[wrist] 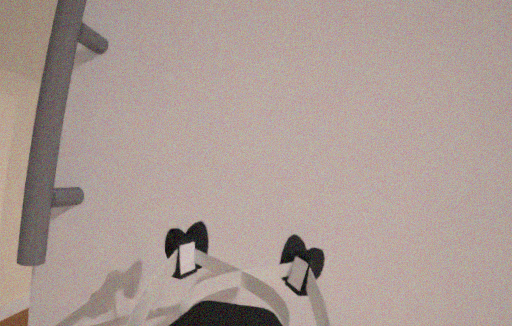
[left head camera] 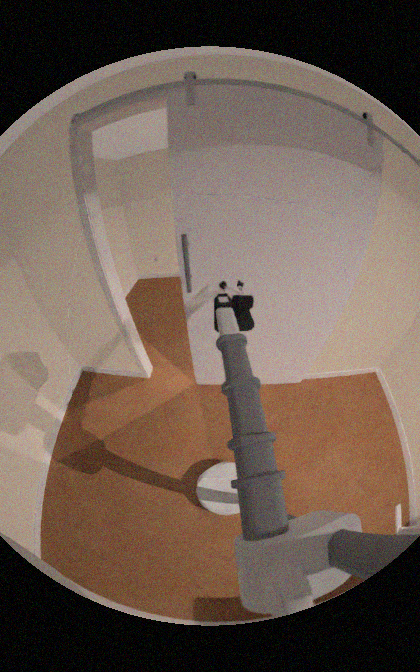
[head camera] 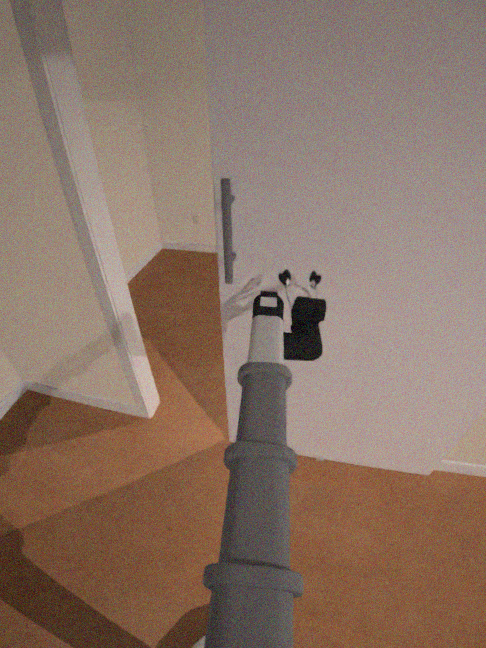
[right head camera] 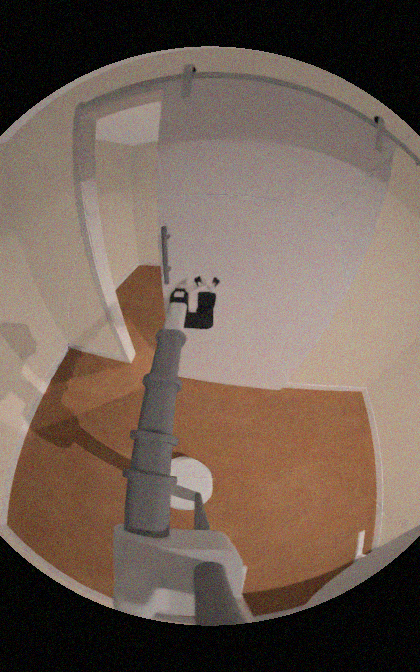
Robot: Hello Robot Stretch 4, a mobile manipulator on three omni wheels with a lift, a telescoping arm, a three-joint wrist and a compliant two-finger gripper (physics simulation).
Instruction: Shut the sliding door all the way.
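Places are measured from the robot's base along level axes (x back, y right, z up), in millimetres.
Pixels of known places: gripper, fingertip midpoint: point(wrist: 245, 246) point(left head camera: 230, 282) point(head camera: 299, 273) point(right head camera: 206, 278); robot's base, origin of the base link: point(left head camera: 225, 487) point(right head camera: 184, 482).
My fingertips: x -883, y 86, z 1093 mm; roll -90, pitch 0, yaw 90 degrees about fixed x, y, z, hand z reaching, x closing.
Ahead of a thing's pixels: the offset from my fingertips to its top centre. "pt": to the spot under its first point.
The pale sliding door point(head camera: 355, 172) point(left head camera: 280, 210) point(right head camera: 270, 215) point(wrist: 350, 125) stands partly open, with a gap at its left side. Its grey vertical bar handle {pt dx -22, dy -207, dz +114 mm} point(head camera: 227, 230) point(left head camera: 186, 262) point(right head camera: 165, 255) point(wrist: 45, 135) is near the door's left edge. My gripper point(head camera: 299, 277) point(left head camera: 231, 284) point(right head camera: 207, 281) point(wrist: 245, 246) is open, with nothing between its fingertips. It is in front of the door panel, to the right of the handle and about level with the handle's lower end or a little below. In the wrist view the handle is apart from the fingers, at the upper left.
The white door frame post {pt dx -289, dy -727, dz +24 mm} point(head camera: 104, 225) point(left head camera: 107, 265) point(right head camera: 98, 250) is left of the opening, and another room's floor shows through the gap. An overhead rail point(left head camera: 280, 88) point(right head camera: 260, 78) carries the door. My telescoping arm point(head camera: 258, 502) point(left head camera: 252, 415) point(right head camera: 157, 410) reaches toward the door. A round white base point(left head camera: 217, 487) point(right head camera: 197, 475) is on the floor below.
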